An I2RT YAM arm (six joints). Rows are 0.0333 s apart.
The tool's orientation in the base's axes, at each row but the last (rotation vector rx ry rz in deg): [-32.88 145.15 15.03]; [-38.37 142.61 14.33]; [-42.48 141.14 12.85]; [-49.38 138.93 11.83]
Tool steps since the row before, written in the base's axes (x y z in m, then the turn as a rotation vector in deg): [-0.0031 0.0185 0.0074 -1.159 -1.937 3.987]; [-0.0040 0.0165 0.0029 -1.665 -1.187 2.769]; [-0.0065 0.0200 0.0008 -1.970 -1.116 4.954]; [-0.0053 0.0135 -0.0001 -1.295 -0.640 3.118]
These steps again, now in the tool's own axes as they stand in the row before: [-0.0080 0.0184 -0.0022 -0.557 -0.927 -4.452]; [-0.0054 0.0163 0.0008 0.174 -0.069 -3.437]; [-0.0051 0.0203 0.0025 -0.853 0.161 -5.377]; [-0.0038 0.0139 0.0020 -0.535 0.184 -3.389]
